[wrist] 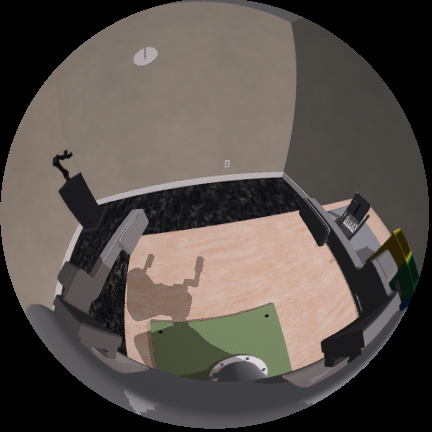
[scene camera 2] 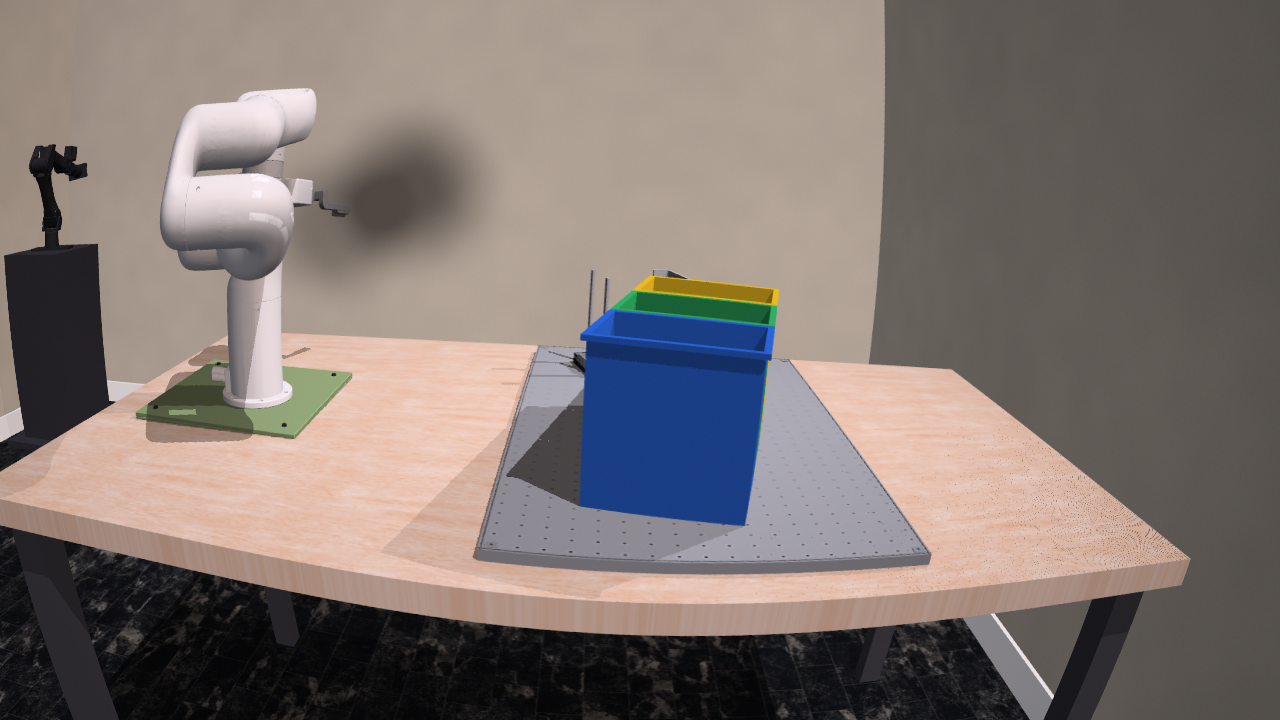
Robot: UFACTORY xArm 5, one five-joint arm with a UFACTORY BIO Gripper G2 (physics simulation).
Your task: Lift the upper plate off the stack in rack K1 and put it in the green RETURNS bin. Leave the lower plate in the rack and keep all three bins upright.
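Frame: origin at the arm's base, x ahead, y left, z up, level; millimetres.
Where they show: hand, its tool point: [wrist: 220, 227] [scene camera 2: 304, 214]; arm's base, origin of its link: [wrist: 237, 375] [scene camera 2: 257, 395].
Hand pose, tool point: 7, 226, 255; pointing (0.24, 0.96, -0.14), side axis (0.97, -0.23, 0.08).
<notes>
Each offset is from my tool point to the top centre of the thing, as dx, dy, dz. "spot": to the spot under its first point. Level surfaces: height alone.
My gripper [scene camera 2: 338, 211] [wrist: 225, 227] is open and empty, high above the table beside the arm's own base, well left of the bins in the scene view. The green bin @(+627, -351, -72) [scene camera 2: 698, 312] [wrist: 407, 280] stands upright between the yellow bin @(+658, -222, -72) [scene camera 2: 716, 291] [wrist: 398, 247] and the blue bin @(+596, -479, -72) [scene camera 2: 671, 429] [wrist: 405, 304], which are upright too. A small dark structure with a pale striped part @(+585, +40, -205) [wrist: 350, 224] stands past the yellow bin at the right of the wrist view. It may be rack K1. The two plates cannot be told apart. In the scene view the bins mostly hide that area.
The bins stand on a grey perforated board @(dz -252) [scene camera 2: 841, 519] on the wooden table @(dz -265) [scene camera 2: 402, 465] [wrist: 290, 255]. Thin upright rods @(spot: +509, +56, -147) [scene camera 2: 590, 300] rise behind the bins. The arm stands on a green base plate [scene camera 2: 313, 402] [wrist: 240, 330]. A black arm [scene camera 2: 49, 192] [wrist: 61, 165] stands on a dark pedestal [scene camera 2: 53, 340] [wrist: 80, 200].
</notes>
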